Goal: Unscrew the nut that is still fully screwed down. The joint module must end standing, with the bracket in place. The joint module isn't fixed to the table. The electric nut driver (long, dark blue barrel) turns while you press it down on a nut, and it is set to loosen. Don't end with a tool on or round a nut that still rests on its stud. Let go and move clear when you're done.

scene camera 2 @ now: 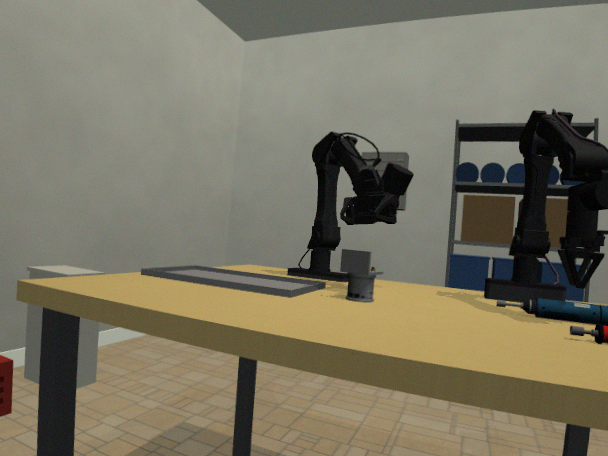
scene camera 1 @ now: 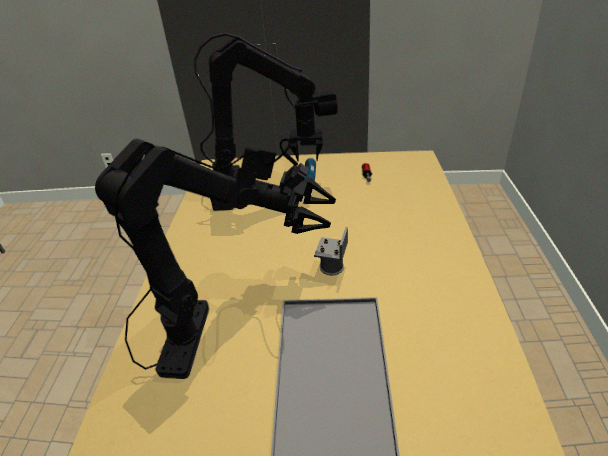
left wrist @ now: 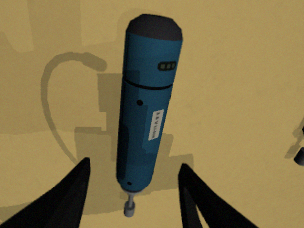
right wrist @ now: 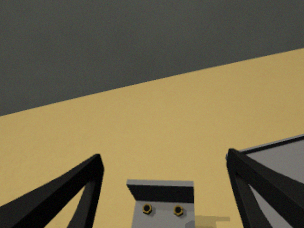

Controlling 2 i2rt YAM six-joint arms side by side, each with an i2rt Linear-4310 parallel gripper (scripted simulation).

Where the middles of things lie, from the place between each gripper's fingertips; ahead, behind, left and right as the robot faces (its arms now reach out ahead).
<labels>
The bracket (scene camera 2: 352,261) lies 12 cm below my right hand (scene camera 1: 333,212) and 2 cm to the left of it. The rest, counted from my right hand: joint module (scene camera 2: 360,287) (16 cm below, 2 cm to the left); grey tray (scene camera 1: 332,384) (32 cm to the right, 18 cm below, 1 cm behind).
Now: left hand (scene camera 2: 576,286) 44 cm to the left of the bracket, 6 cm short of it and 1 cm above it. The rest, counted from my left hand: joint module (44 cm to the right, 6 cm ahead, 5 cm below); grey tray (77 cm to the right, 7 cm below, 5 cm ahead).
</labels>
